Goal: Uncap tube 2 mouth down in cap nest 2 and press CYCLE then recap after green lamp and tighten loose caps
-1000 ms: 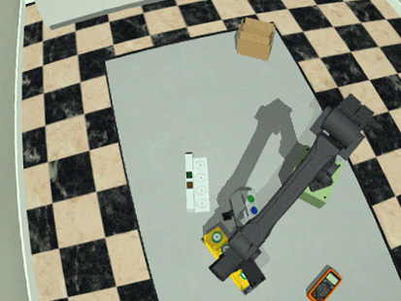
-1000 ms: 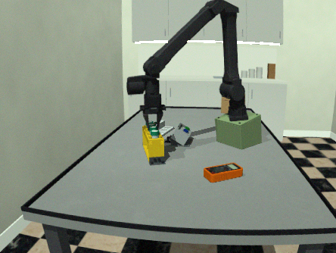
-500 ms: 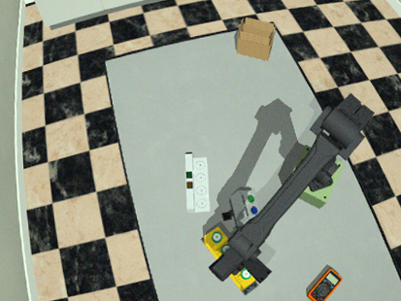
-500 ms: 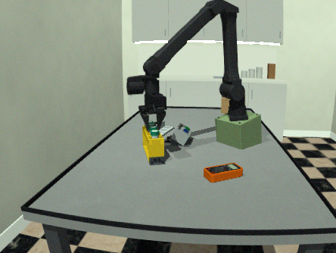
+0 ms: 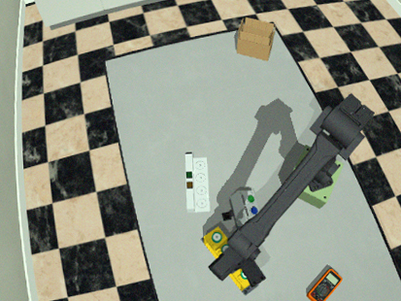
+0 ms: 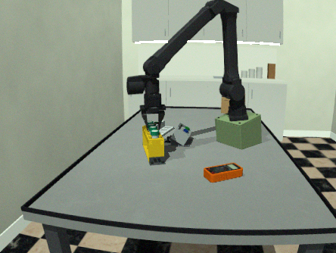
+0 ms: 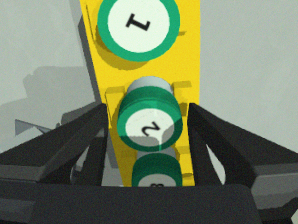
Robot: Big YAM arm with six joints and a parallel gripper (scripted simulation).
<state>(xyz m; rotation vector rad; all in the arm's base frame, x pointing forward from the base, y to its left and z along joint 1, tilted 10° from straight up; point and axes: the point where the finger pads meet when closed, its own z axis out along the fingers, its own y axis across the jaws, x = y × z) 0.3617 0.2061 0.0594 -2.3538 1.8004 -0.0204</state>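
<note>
Now: the cap right at my hand. Also, from my hand: grey key housing 190 mm to the right, 100 mm behind, 70 mm below; green READY key 210 mm to the right, 120 mm behind, 50 mm below; blue cycle key 170 mm to the right, 120 mm behind, 50 mm below.
</note>
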